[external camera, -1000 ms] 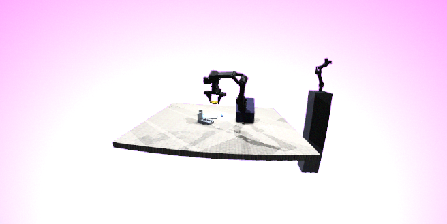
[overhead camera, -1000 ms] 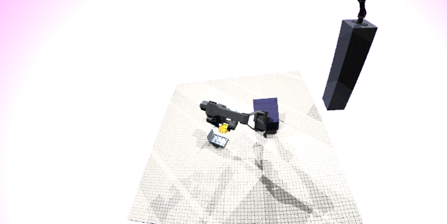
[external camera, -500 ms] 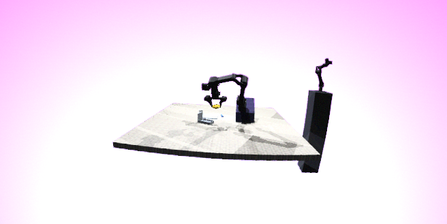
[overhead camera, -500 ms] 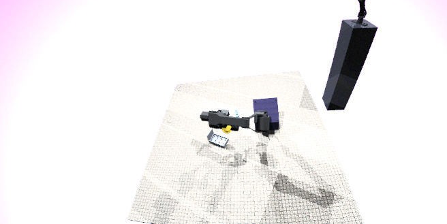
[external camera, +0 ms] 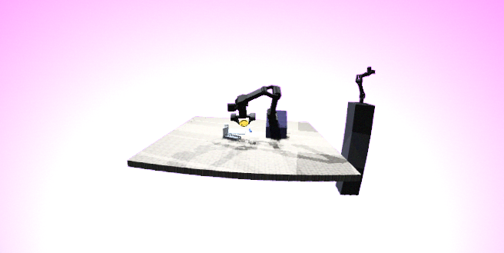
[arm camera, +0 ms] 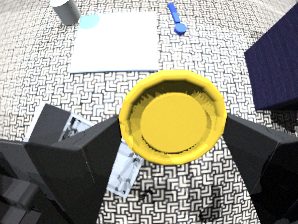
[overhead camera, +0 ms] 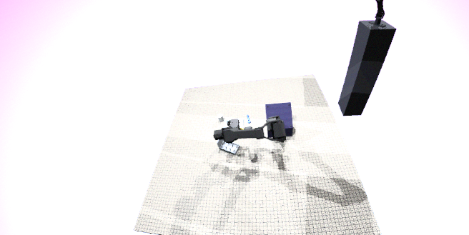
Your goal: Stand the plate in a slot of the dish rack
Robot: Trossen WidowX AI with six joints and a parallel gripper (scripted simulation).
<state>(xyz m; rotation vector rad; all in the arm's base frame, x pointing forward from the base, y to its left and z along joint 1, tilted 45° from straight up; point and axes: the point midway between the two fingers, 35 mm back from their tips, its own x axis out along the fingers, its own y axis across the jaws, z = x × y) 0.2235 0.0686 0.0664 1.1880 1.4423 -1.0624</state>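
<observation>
Right now my gripper tip is 8 cm short of the grey dish rack, 4 cm to the right of it and 9 cm above it. The rest, counted from my gripper tip: light blue mat (8 cm ahead, 15 cm to the right, 11 cm below); yellow plate (1 cm above); blue spoon (3 cm behind, 21 cm to the right, 11 cm below).
</observation>
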